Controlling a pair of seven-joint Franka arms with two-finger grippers.
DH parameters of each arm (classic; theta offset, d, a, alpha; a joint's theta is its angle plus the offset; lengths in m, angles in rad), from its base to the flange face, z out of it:
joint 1: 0 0.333 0 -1.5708
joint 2: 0 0 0 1.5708
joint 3: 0 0.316 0.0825 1.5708
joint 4: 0 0 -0.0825 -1.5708
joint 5: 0 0.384 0 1.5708
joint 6: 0 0 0.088 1.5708
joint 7: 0 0.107 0 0
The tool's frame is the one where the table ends.
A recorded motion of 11 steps. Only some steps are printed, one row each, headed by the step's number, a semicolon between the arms.
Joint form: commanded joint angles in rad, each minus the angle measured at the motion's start. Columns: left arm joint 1, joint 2, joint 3, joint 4, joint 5, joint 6, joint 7; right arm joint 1, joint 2, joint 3, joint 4, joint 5, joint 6, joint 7.
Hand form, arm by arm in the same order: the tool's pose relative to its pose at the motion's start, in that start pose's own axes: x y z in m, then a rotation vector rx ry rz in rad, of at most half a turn. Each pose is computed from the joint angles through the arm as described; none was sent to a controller.
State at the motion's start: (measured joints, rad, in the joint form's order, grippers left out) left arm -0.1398 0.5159 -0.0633 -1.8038 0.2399 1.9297 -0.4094; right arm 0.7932 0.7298 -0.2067 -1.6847 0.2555 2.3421 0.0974
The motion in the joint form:
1: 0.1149 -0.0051 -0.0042 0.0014 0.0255 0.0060 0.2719; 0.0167 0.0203 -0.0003 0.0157 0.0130 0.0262 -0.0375
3: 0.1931 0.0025 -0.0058 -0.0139 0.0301 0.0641 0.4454; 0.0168 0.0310 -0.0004 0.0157 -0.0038 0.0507 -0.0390
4: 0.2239 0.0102 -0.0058 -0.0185 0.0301 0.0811 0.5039; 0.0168 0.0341 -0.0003 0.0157 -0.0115 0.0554 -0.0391
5: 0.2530 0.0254 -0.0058 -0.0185 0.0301 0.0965 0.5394; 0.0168 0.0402 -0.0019 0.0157 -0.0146 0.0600 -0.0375
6: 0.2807 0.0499 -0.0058 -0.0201 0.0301 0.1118 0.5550; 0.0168 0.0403 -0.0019 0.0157 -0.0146 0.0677 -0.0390
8: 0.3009 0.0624 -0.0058 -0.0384 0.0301 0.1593 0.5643; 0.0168 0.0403 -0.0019 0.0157 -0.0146 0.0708 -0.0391
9: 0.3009 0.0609 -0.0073 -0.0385 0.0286 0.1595 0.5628; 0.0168 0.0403 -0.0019 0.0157 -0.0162 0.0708 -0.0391
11: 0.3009 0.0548 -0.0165 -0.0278 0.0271 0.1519 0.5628; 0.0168 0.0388 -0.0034 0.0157 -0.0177 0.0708 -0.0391
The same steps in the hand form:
1: 0.0165 -0.0663 0.0108 -0.0174 -0.0093 0.1786; 0.0022 -0.0119 0.0052 0.0060 0.0213 -0.0466
3: 0.0267 -0.1070 0.0289 -0.0479 0.0116 0.2886; 0.0036 -0.0110 0.0102 -0.0081 0.0370 -0.0597
4: 0.0299 -0.1228 0.0390 -0.0601 0.0118 0.3215; 0.0037 -0.0108 0.0118 -0.0142 0.0393 -0.0653
5: 0.0337 -0.1368 0.0516 -0.0725 0.0079 0.3335; 0.0038 -0.0094 0.0153 -0.0194 0.0390 -0.0646
6: 0.0372 -0.1481 0.0702 -0.0864 -0.0066 0.3298; 0.0045 -0.0095 0.0147 -0.0188 0.0466 -0.0662
8: 0.0388 -0.1544 0.0850 -0.0982 0.0082 0.3266; 0.0049 -0.0095 0.0144 -0.0185 0.0496 -0.0664
9: 0.0387 -0.1538 0.0839 -0.0996 0.0101 0.3254; 0.0049 -0.0095 0.0144 -0.0196 0.0497 -0.0675
11: 0.0400 -0.1513 0.0746 -0.1005 0.0212 0.3290; 0.0053 -0.0088 0.0132 -0.0209 0.0516 -0.0676

